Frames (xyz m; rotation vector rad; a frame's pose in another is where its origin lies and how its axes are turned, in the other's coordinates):
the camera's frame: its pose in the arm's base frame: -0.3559 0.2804 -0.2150 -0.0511 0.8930 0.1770
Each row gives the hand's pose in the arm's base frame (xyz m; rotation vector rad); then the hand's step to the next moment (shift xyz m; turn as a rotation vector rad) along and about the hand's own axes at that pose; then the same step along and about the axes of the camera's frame.
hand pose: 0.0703 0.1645 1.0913 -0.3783 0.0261 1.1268
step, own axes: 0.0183 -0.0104 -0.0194 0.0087 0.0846 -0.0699
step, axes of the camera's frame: 0.0282 0.0019 0.0045 0.0370 0.0250 -0.1006
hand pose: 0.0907 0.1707 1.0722 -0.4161 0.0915 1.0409
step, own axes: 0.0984 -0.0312 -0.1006 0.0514 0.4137 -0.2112
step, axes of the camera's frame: 0.1438 0.0098 0.0031 0.0898 0.1832 -0.4204
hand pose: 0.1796 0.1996 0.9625 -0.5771 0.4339 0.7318
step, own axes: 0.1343 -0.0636 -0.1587 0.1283 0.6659 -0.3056
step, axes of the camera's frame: 0.1930 -0.0943 -0.0334 0.1719 0.3319 -0.6431
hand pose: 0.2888 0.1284 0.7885 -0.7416 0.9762 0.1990
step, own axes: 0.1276 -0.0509 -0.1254 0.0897 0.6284 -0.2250
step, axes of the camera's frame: 0.0826 -0.1437 -0.0844 0.1474 0.3559 -0.5524
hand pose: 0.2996 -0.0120 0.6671 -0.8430 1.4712 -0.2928
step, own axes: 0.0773 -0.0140 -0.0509 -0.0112 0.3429 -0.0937
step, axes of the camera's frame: 0.0027 -0.0702 -0.0619 0.0664 0.2395 -0.2544
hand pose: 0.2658 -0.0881 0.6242 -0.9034 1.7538 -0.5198
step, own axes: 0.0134 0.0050 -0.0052 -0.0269 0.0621 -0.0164
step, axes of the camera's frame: 0.0012 -0.0064 -0.0138 0.0060 0.0621 -0.0309
